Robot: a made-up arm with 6 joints. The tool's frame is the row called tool.
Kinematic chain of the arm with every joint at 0, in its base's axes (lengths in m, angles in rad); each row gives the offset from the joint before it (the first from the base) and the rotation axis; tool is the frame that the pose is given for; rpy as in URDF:
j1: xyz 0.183 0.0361 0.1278 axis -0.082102 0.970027 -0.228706
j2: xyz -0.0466 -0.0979 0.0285 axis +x
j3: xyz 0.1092 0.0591 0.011 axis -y
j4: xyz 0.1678 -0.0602 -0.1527 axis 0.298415 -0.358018 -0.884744
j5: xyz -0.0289 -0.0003 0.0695 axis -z
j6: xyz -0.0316 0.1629 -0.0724 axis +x
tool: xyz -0.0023 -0.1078 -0.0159 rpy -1.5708 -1.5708 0
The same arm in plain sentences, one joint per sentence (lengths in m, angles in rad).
The arm has six revolute joints in a row. What follows holds with every joint at zero, and every direction is one of the base frame's.
Joint 1 is mounted 0.183 m along +x and 0.0361 m along +y and 0.1278 m along +z from the base frame's origin and rotates about the direction (-0.082102, 0.970027, -0.228706).
Joint 2 is mounted 0.0466 m along -x and 0.0979 m along -y and 0.0285 m along +z from joint 1 and rotates about +x.
Joint 3 is mounted 0.1092 m along +x and 0.0591 m along +y and 0.011 m along +z from joint 2 and rotates about -y.
Joint 4 is mounted 0.1678 m along +x and 0.0602 m along -y and 0.1527 m along -z from joint 3 and rotates about the direction (0.298415, -0.358018, -0.884744).
Joint 5 is mounted 0.0289 m along -x and 0.0003 m along -y and 0.0695 m along +z from joint 4 and rotates about -z.
Joint 6 is mounted 0.0316 m along -x and 0.1629 m along +y and 0.0724 m along -z from joint 5 and rotates about +x.
The tool frame, which is the frame that the pose is given for, is mounted 0.0023 m along -x and 0.1078 m along -y and 0.0159 m along -z from joint 6; its axes are the base frame's turned by roll -1.5708, pitch -1.5708 and yaw 0 rad (as in URDF: about the fixed x, then y, then z).

